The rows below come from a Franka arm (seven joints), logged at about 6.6 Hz.
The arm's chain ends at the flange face. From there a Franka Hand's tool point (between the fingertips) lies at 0.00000 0.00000 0.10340 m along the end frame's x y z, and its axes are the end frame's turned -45 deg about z.
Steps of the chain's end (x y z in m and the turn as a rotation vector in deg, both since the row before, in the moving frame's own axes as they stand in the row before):
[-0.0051 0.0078 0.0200 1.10 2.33 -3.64]
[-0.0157 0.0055 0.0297 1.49 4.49 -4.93]
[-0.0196 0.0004 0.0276 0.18 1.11 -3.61]
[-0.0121 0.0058 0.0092 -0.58 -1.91 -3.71]
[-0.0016 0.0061 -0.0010 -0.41 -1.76 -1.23]
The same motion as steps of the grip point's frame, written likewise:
[-0.0047 0.0033 0.0199 -0.87 2.43 -3.64]
[-0.0072 -0.0037 0.0293 -2.12 4.23 -4.93]
[-0.0125 -0.0124 0.0276 -0.66 0.91 -3.61]
[-0.0159 -0.0060 0.0091 0.94 -1.76 -3.71]
[-0.0082 0.0015 -0.0011 0.95 -1.53 -1.23]

